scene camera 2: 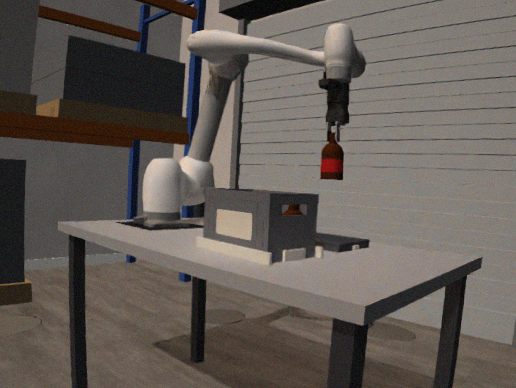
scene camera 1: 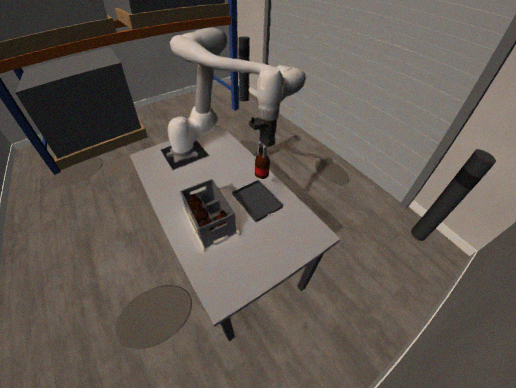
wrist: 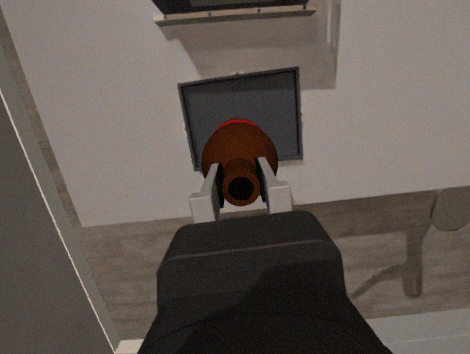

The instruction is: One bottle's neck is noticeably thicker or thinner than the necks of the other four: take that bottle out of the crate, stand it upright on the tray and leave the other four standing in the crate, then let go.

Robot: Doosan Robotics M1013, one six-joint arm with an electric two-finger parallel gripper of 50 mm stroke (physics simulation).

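Frame: origin at the arm's base, x right, y ahead, z up, level; millimetres.
Where they show: gripper, fingertip midpoint: [scene camera 2: 332,141] [scene camera 1: 262,155] [wrist: 239,173]; arm's base, link origin: [scene camera 2: 161,224] [scene camera 1: 184,152].
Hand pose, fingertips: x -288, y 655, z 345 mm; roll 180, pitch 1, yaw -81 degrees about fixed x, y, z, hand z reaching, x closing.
Each offset is from my fingertips to the top centre of the thing. Level surfaces: height alone.
A brown bottle with a red label {dx -2, dy +0, dz +28 mm} [scene camera 1: 261,168] [scene camera 2: 332,161] [wrist: 240,142] hangs upright in the air, held by its neck. My gripper [scene camera 1: 263,147] [scene camera 2: 334,132] [wrist: 239,173] is shut on that neck. The dark grey tray {dx +15, dy -8, dz -322 mm} [scene camera 1: 251,211] [scene camera 2: 345,245] [wrist: 250,100] lies flat on the table, well below the bottle; in the wrist view the bottle overlaps the tray's lower edge. The grey crate {dx +318, dy +18, dz -173 mm} [scene camera 1: 216,231] [scene camera 2: 294,233] [wrist: 230,6] stands beside the tray. Brown bottles {dx +359, dy +21, dz -185 mm} [scene camera 1: 198,210] show inside it in scene camera 1; their necks cannot be compared here.
The white table {dz -348 mm} [scene camera 1: 260,270] [scene camera 2: 345,280] [wrist: 100,125] carries the crate, the tray and the arm's base. Cream-coloured strips [scene camera 2: 232,251] [wrist: 235,16] run along the crate's foot. A rack with blue posts [scene camera 1: 234,60] [scene camera 2: 196,40] stands behind the arm.
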